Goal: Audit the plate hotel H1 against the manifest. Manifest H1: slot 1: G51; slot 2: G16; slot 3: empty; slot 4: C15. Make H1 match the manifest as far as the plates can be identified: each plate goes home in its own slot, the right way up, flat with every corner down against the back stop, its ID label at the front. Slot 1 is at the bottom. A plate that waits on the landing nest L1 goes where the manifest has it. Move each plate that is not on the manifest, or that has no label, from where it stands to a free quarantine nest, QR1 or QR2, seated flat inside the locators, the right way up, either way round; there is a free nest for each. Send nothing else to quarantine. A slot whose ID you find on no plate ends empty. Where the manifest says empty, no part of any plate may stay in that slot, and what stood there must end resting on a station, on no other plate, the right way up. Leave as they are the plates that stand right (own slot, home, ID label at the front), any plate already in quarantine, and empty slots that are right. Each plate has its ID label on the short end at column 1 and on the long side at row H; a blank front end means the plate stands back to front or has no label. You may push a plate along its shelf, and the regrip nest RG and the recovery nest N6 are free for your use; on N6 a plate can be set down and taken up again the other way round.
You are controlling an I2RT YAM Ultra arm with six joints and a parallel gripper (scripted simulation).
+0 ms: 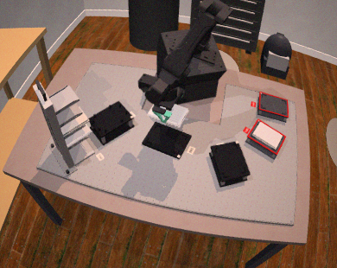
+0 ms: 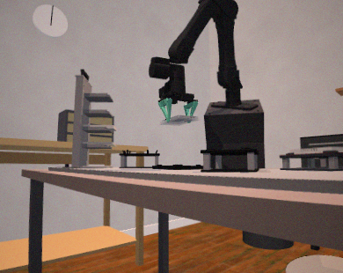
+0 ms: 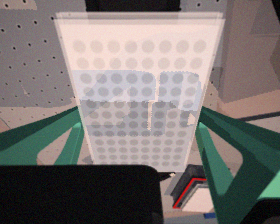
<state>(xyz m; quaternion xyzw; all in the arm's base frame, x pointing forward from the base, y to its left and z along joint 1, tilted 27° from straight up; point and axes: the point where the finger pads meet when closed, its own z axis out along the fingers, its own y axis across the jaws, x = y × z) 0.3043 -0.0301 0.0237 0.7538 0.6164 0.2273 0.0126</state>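
Now: the recovery nest N6 170 mm below my hand. The rest, counted from my hand: RG label (190 mm to the right, 170 mm below, 80 mm behind); black regrip nest (250 mm to the right, 120 mm below); N6 tag (170 mm below, 100 mm to the left, 20 mm ahead).
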